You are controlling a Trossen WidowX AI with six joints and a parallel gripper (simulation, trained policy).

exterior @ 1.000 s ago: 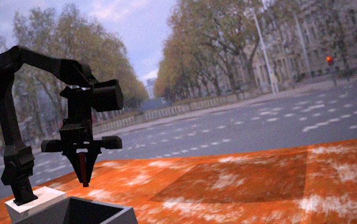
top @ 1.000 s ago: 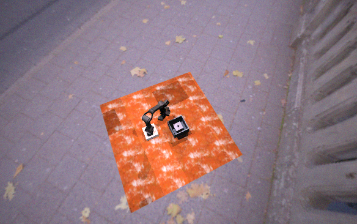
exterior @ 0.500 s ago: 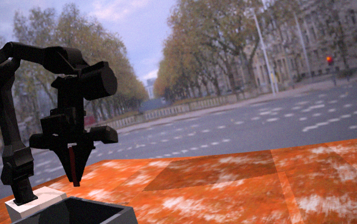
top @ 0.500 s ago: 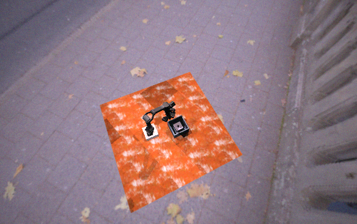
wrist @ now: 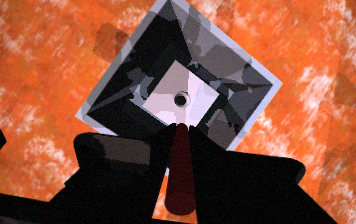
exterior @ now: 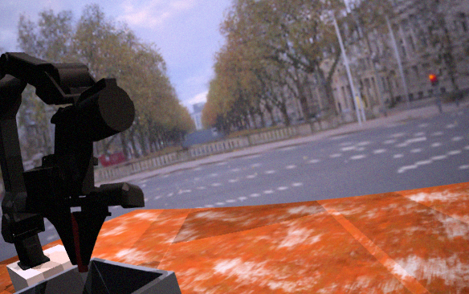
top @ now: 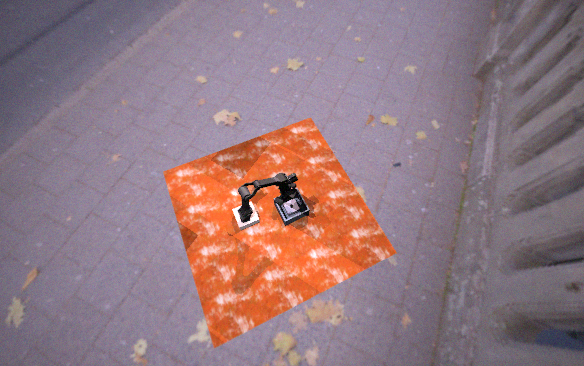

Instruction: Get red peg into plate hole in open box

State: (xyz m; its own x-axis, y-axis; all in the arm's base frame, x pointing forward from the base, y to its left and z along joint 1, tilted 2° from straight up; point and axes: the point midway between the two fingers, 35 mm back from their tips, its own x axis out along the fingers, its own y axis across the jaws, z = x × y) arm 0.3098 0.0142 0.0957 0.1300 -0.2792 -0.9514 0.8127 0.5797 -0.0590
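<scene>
Now: the red peg 3 cm above my gripper tip and 1 cm to the left of it. Also, from my gripper tip: plate (8 cm below, 3 cm to the right, 2 cm ahead); then dark grey box (9 cm below, 3 cm to the right, 2 cm ahead).
</scene>
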